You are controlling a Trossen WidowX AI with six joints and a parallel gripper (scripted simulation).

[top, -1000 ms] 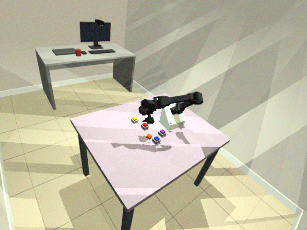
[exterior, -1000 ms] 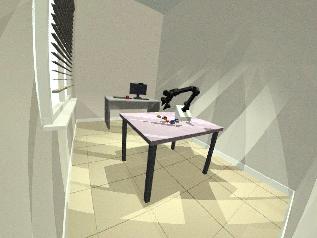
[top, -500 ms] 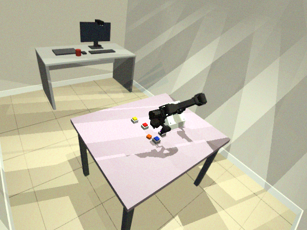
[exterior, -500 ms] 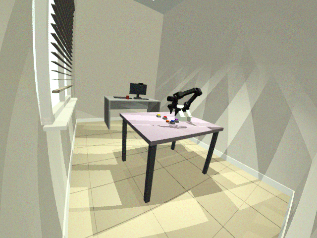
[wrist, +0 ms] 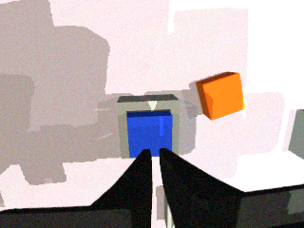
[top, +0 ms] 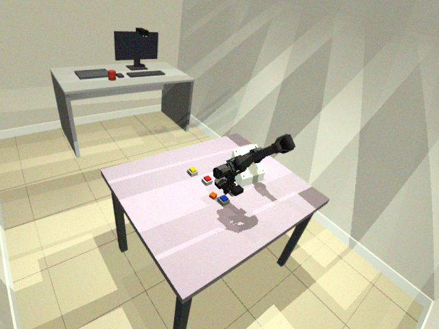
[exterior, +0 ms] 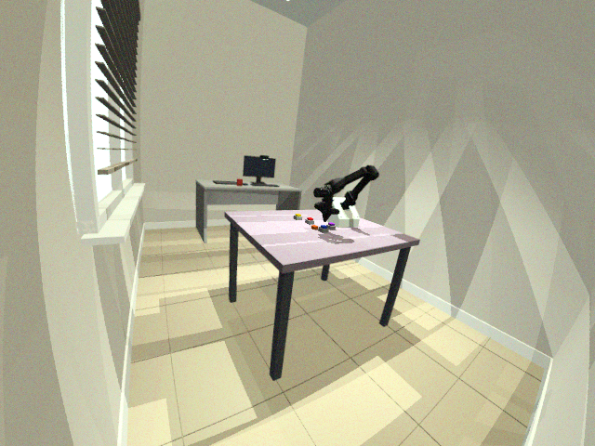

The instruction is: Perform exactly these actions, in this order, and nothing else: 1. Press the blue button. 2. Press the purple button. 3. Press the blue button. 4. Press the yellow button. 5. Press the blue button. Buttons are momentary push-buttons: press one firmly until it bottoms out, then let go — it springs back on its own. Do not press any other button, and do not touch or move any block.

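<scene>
Now: the blue button 30 mm below my gripper tip. From my gripper tip the other things lie so: red button: 180 mm to the right, 30 mm below, 20 mm behind; then orange block: 60 mm to the right, 50 mm below, 20 mm ahead; then purple button: 100 mm behind, 40 mm to the right, 30 mm below.
</scene>
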